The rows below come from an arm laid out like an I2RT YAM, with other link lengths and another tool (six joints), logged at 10 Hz.
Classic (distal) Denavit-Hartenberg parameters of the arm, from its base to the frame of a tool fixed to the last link. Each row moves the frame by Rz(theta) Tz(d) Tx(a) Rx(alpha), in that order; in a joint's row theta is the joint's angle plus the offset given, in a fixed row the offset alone. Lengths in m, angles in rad.
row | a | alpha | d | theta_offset
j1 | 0.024 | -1.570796 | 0.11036 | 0
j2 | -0.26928 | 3.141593 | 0 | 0
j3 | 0.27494 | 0 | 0 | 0.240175
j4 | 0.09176 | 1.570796 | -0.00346 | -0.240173
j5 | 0 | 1.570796 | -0.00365 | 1.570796
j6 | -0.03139 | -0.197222 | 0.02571 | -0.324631
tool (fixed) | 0 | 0 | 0.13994 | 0
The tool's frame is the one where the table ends.
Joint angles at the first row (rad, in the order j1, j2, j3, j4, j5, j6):
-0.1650, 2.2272, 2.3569, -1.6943, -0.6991, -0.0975
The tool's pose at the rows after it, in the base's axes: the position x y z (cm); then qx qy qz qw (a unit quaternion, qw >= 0):
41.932 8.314 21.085 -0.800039 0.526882 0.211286 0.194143
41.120 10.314 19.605 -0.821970 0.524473 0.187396 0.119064
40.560 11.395 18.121 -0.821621 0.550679 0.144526 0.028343
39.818 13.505 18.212 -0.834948 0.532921 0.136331 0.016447
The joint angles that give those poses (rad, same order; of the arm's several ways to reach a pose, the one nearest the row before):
-0.0761, 2.2272, 2.3569, -1.6943, -0.6403, -0.0967
0.0158, 2.2273, 2.3570, -1.6944, -0.4862, -0.0479
0.1036, 2.2272, 2.3570, -1.6947, -0.2832, 0.0662
0.1642, 2.2204, 2.3558, -1.6947, -0.2584, 0.0803

